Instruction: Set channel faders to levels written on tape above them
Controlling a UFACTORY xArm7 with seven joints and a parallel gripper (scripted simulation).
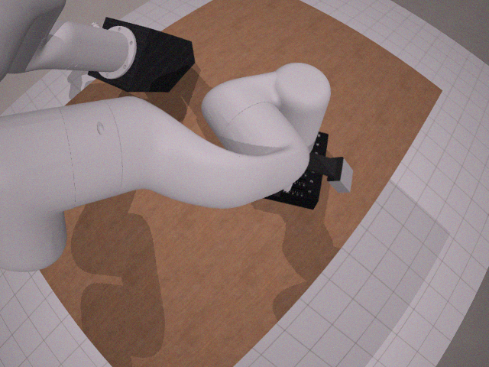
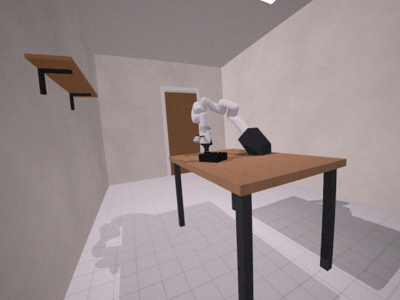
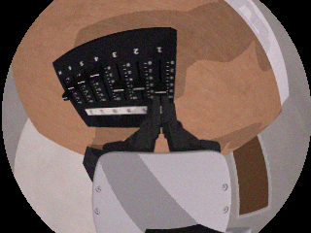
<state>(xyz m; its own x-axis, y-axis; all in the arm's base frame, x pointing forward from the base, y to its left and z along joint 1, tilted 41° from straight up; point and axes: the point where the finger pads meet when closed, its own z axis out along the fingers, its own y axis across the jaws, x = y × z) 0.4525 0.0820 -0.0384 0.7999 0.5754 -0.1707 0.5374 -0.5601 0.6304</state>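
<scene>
My gripper is now 50 mm to the right of the channel fader cap and 10 mm above it. Also, from my hand: master fader cap: 130 mm to the left, 50 mm behind, 10 mm below; then fader: 20 mm ahead, 10 mm to the left, 10 mm below.
</scene>
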